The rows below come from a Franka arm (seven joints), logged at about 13 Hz.
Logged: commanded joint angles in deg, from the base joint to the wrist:
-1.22 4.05 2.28 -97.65 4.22 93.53 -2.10
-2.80 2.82 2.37 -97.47 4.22 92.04 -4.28
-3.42 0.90 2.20 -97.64 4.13 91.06 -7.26
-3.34 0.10 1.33 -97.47 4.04 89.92 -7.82
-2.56 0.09 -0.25 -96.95 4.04 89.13 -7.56
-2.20 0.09 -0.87 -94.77 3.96 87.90 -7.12
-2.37 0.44 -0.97 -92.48 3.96 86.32 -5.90
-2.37 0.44 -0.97 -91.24 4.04 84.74 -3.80
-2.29 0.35 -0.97 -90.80 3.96 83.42 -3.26
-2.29 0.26 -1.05 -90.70 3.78 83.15 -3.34
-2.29 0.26 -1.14 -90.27 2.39 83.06 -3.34
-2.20 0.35 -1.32 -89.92 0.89 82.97 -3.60
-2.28 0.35 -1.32 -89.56 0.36 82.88 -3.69
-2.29 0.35 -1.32 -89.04 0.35 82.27 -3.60
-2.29 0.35 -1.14 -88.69 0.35 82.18 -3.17
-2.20 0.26 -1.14 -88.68 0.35 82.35 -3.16
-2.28 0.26 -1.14 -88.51 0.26 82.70 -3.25
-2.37 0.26 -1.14 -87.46 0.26 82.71 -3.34
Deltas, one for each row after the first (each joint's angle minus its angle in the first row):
-1.58 -1.23 0.09 0.18 0.00 -1.49 -2.18
-2.20 -3.15 -0.08 0.01 -0.09 -2.47 -5.16
-2.12 -3.95 -0.95 0.18 -0.18 -3.61 -5.72
-1.34 -3.96 -2.53 0.70 -0.18 -4.40 -5.46
-0.98 -3.96 -3.15 2.88 -0.26 -5.63 -5.02
-1.15 -3.61 -3.25 5.17 -0.26 -7.21 -3.80
-1.15 -3.61 -3.25 6.41 -0.18 -8.79 -1.70
-1.07 -3.70 -3.25 6.85 -0.26 -10.11 -1.16
-1.07 -3.79 -3.33 6.95 -0.44 -10.38 -1.24
-1.07 -3.79 -3.42 7.38 -1.83 -10.47 -1.24
-0.98 -3.70 -3.60 7.73 -3.33 -10.56 -1.50
-1.06 -3.70 -3.60 8.09 -3.86 -10.65 -1.59
-1.07 -3.70 -3.60 8.61 -3.87 -11.26 -1.50
-1.07 -3.70 -3.42 8.96 -3.87 -11.35 -1.07
-0.98 -3.79 -3.42 8.97 -3.87 -11.18 -1.06
-1.06 -3.79 -3.42 9.14 -3.96 -10.83 -1.15
-1.15 -3.79 -3.42 10.19 -3.96 -10.82 -1.24

